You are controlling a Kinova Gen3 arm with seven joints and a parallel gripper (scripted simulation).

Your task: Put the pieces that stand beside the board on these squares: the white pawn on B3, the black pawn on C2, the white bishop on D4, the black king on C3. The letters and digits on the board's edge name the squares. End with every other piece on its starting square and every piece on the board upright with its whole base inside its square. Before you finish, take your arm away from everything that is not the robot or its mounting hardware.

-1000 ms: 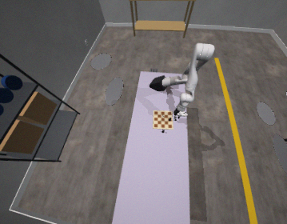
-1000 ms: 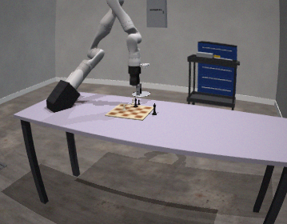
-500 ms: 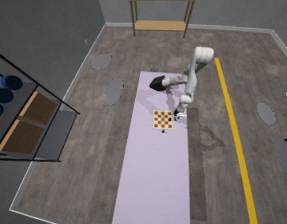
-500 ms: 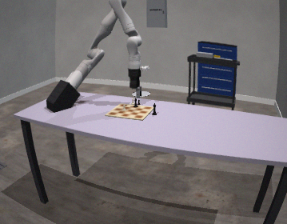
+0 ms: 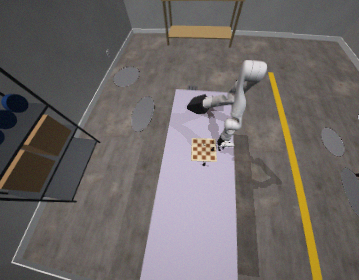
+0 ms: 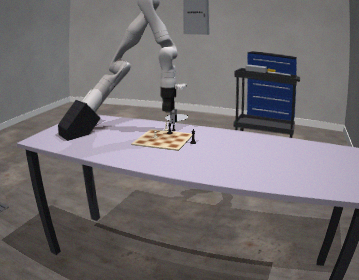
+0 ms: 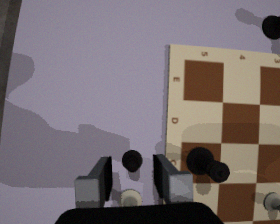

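The black pawn lies 4 cm below my hand. Also, from my hand: white pawn 14 cm to the right, 4 cm below, 1 cm behind; chessboard 14 cm to the right, 5 cm below, 3 cm ahead; white bishop 4 cm below, 4 cm behind, 1 cm to the right.
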